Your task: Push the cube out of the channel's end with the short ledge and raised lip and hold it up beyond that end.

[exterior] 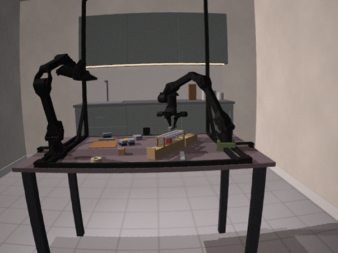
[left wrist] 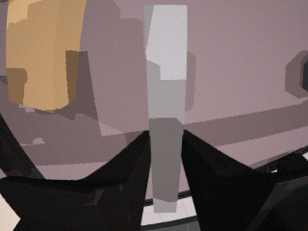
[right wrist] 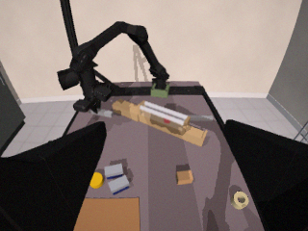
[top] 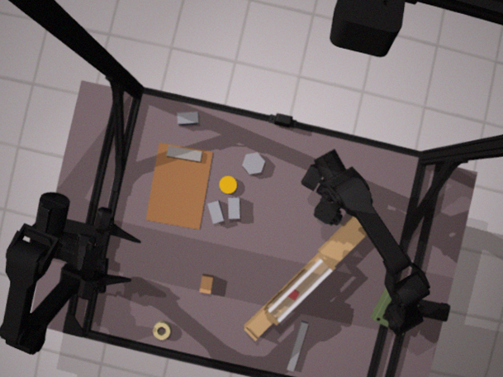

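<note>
Now: left hand 28 cm short of the tan channel, 5 cm to the left of it and 5 cm above it. Also, from my left hand: yellow disc: 29 cm to the right, 10 cm below, 2 cm ahead; small tan block: 32 cm to the right, 31 cm ahead, 10 cm below; grey hexagon: 22 cm to the right, 10 cm below, 5 cm behind.
</note>
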